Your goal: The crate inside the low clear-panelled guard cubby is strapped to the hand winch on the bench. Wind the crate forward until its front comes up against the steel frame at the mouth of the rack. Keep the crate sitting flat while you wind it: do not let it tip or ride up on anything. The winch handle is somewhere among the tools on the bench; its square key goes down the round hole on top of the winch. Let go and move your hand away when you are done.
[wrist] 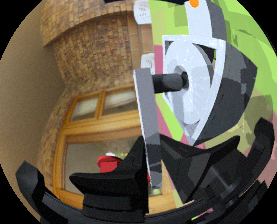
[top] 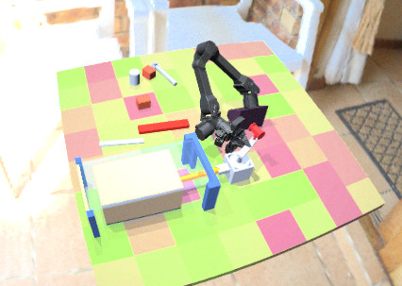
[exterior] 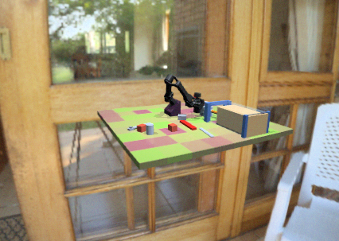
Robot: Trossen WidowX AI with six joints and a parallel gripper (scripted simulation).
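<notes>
Now: gripper tip 1 cm to the left of the winch handle and 1 cm below it. Also, from my gripper tip: grey block 5 cm ahead, 26 cm to the right, 11 cm below; then grey winch 4 cm ahead, 1 cm to the left, 9 cm below; then red grip 4 cm behind, 3 cm to the right, 4 cm above.
</notes>
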